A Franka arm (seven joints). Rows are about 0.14 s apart.
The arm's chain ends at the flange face. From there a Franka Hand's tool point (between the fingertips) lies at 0.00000 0.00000 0.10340 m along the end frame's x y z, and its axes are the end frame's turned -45 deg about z.
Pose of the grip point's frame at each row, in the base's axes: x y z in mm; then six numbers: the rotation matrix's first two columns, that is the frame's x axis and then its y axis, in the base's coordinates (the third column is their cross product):
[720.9 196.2 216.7 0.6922 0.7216 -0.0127 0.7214 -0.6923 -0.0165]
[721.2 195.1 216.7 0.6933 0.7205 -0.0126 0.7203 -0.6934 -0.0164]
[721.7 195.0 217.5 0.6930 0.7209 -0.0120 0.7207 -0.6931 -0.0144]
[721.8 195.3 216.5 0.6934 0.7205 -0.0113 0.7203 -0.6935 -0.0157]
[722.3 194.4 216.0 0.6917 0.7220 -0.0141 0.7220 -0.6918 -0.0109]
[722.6 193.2 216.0 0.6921 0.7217 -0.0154 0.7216 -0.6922 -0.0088]
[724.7 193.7 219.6 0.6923 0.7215 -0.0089 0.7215 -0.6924 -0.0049]
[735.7 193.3 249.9 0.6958 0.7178 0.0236 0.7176 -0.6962 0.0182]
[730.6 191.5 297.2 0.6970 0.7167 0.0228 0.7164 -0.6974 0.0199]
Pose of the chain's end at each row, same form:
[723.0 196.0 320.1 0.9996 0.0207 -0.0206 0.0206 -0.9998 -0.0027]
[723.3 194.9 320.1 0.9996 0.0192 -0.0205 0.0191 -0.9998 -0.0027]
[723.6 194.9 320.9 0.9996 0.0197 -0.0187 0.0196 -0.9998 -0.0017]
[723.8 195.0 319.9 0.9996 0.0191 -0.0191 0.0190 -0.9998 -0.0031]
[724.1 194.7 319.4 0.9996 0.0214 -0.0177 0.0214 -0.9997 0.0023]
[724.4 193.7 319.4 0.9996 0.0209 -0.0171 0.0209 -0.9998 0.0047]
[725.7 194.0 323.0 0.9997 0.0206 -0.0098 0.0206 -0.9998 0.0028]
[732.7 192.9 353.2 0.9994 0.0153 0.0296 0.0154 -0.9998 -0.0038]
[727.5 191.2 400.6 0.9994 0.0136 0.0302 0.0137 -0.9999 -0.0021]

